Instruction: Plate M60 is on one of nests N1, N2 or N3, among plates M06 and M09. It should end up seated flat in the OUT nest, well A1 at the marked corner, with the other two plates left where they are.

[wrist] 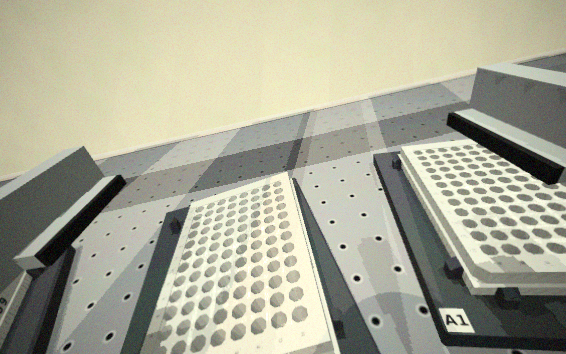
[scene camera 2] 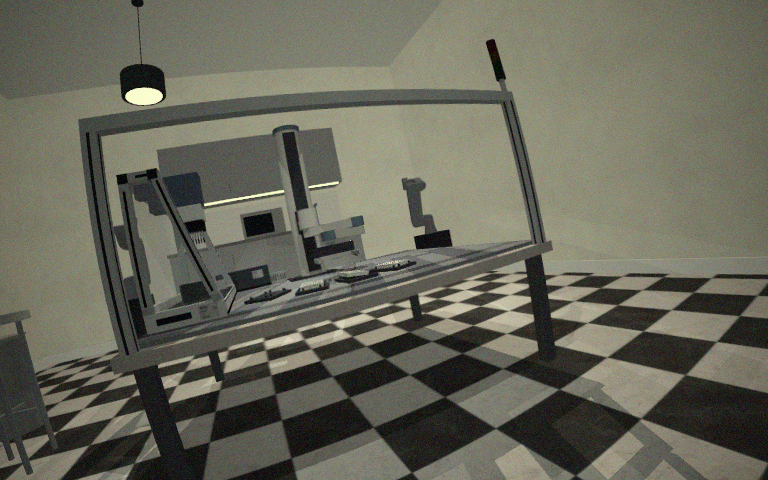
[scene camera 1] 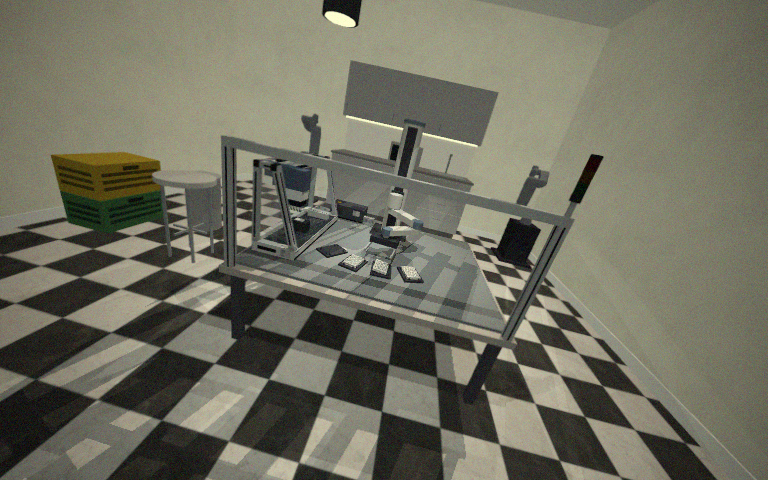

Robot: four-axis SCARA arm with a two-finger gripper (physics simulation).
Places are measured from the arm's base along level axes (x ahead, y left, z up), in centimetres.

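Pixels of known places: gripper, fingertip midpoint: (wrist: 274, 132) (scene camera 2: 339, 256) (scene camera 1: 377, 253).
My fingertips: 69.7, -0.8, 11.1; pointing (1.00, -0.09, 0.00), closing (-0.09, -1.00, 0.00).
Behind a point stands the place of what it marks, as x, y, z.
Plate M60 (wrist: 235, 260) {69.5, 2.8, 4.4} (scene camera 1: 380, 267) {72.6, 2.7, 4.2} (scene camera 2: 356, 274) {76.9, 2.1, 3.6}, white with round wells, is on the middle occupied nest; its printed name is out of the wrist view. Bare nest base shows wider on its right side in the wrist view. My gripper (wrist: 274, 132) {69.7, -0.8, 11.1} (scene camera 1: 381, 253) {69.7, -0.8, 11.1} (scene camera 2: 338, 260) {69.7, -0.8, 11.1} is open and empty above this plate, its fingers spread wide to either side. Another white plate (wrist: 500, 210) {69.3, -12.4, 3.6} (scene camera 1: 353, 261) {73.0, -13.8, 3.8} (scene camera 2: 312, 286) {77.2, -15.0, 3.2} is on the nest with an A1 label. A third (scene camera 1: 409, 273) {70.0, 20.4, 3.7} (scene camera 2: 394, 264) {74.3, 19.1, 3.5} is on the remaining nest. The empty dark OUT nest (scene camera 1: 331, 249) {62.3, -30.9, 2.5} (scene camera 2: 267, 295) {63.6, -30.7, 2.5} is beside the row.
A framed machine (scene camera 1: 274, 249) {84.8, -57.0, 5.0} (scene camera 2: 186, 314) {85.0, -57.4, 4.7} stands beyond the OUT nest. A dark box (scene camera 1: 351, 210) {-3.5, -36.2, 10.6} (scene camera 2: 250, 277) {-3.4, -35.9, 7.8} stands behind it. The perforated table (scene camera 1: 441, 297) {83.4, 39.7, 1.3} is bounded at the front by a tall guard frame (scene camera 1: 229, 203) {104.4, -69.1, 33.4} (scene camera 2: 294, 102) {104.4, -14.3, 59.1}. Part of a dark nest (wrist: 50, 280) {73.2, 17.0, 2.5} shows at lower left in the wrist view.
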